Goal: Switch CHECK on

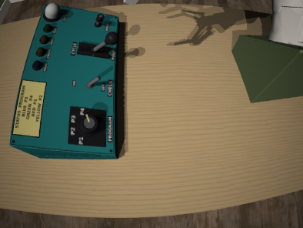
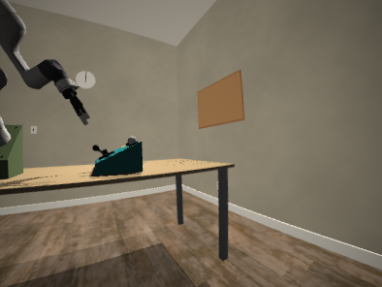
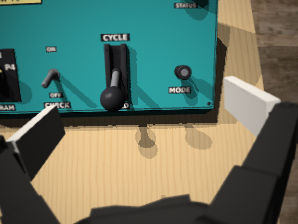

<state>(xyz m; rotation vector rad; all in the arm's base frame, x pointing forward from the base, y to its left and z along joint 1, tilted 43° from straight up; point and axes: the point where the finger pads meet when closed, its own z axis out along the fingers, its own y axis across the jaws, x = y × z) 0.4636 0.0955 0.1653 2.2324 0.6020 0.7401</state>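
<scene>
My gripper is now 20 cm above the check toggle, 18 cm to the right of it and 9 cm short of it. The rest, counted from my hand: program dial 28 cm to the left, 20 cm below, 9 cm ahead; mode button 20 cm below, 11 cm ahead, 6 cm to the right; black ball lever 19 cm below, 8 cm ahead, 5 cm to the left.
</scene>
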